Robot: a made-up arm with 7 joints. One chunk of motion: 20 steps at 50 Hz.
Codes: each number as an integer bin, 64 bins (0 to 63) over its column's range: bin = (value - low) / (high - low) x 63, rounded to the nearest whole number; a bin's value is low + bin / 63 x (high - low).
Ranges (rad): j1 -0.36..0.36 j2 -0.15..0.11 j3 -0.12..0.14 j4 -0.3..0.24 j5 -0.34..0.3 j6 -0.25..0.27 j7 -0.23..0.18
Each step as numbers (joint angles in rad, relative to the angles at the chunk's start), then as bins.
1 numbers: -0.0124 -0.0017 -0.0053 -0.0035 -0.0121 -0.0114 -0.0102
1 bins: 30 36 28 35 32 29 34
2 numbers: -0.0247 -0.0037 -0.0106 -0.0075 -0.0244 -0.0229 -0.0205
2 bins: 29 35 27 34 31 28 32
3 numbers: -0.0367 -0.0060 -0.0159 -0.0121 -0.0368 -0.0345 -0.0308
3 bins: 28 35 25 34 30 26 31
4 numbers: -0.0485 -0.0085 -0.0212 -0.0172 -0.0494 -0.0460 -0.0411
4 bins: 27 34 24 33 29 25 29
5 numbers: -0.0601 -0.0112 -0.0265 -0.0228 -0.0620 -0.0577 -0.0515
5 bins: 26 34 23 32 27 23 27
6 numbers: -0.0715 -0.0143 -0.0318 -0.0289 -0.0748 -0.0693 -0.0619
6 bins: 25 33 21 32 26 22 26
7 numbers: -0.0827 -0.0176 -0.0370 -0.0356 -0.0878 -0.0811 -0.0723
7 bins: 24 32 20 31 25 20 24
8 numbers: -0.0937 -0.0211 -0.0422 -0.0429 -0.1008 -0.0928 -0.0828
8 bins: 23 31 19 30 24 19 23
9 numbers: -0.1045 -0.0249 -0.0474 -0.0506 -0.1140 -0.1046 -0.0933
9 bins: 22 30 18 29 22 18 21
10 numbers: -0.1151 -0.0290 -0.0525 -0.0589 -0.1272 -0.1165 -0.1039
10 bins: 21 29 16 28 21 16 19
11 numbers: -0.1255 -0.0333 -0.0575 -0.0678 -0.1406 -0.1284 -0.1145
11 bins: 21 28 15 27 20 15 18
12 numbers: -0.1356 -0.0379 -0.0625 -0.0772 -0.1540 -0.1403 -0.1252
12 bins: 20 27 14 26 18 13 16
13 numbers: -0.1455 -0.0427 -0.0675 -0.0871 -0.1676 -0.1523 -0.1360
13 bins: 19 26 13 25 17 12 14
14 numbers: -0.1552 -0.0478 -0.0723 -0.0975 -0.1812 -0.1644 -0.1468
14 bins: 18 25 12 24 16 10 13
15 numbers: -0.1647 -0.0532 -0.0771 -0.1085 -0.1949 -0.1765 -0.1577
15 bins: 17 23 10 22 14 9 11
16 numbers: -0.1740 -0.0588 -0.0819 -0.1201 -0.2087 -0.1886 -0.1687
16 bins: 16 22 9 21 13 7 9
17 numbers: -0.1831 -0.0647 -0.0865 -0.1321 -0.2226 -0.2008 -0.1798
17 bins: 15 21 8 20 12 6 8
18 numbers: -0.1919 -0.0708 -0.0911 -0.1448 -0.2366 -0.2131 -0.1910
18 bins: 15 19 7 18 10 4 6
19 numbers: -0.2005 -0.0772 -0.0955 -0.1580 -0.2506 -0.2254 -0.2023
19 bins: 14 18 6 17 9 3 4
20 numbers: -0.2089 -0.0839 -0.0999 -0.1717 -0.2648 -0.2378 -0.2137
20 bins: 13 16 5 15 7 1 3
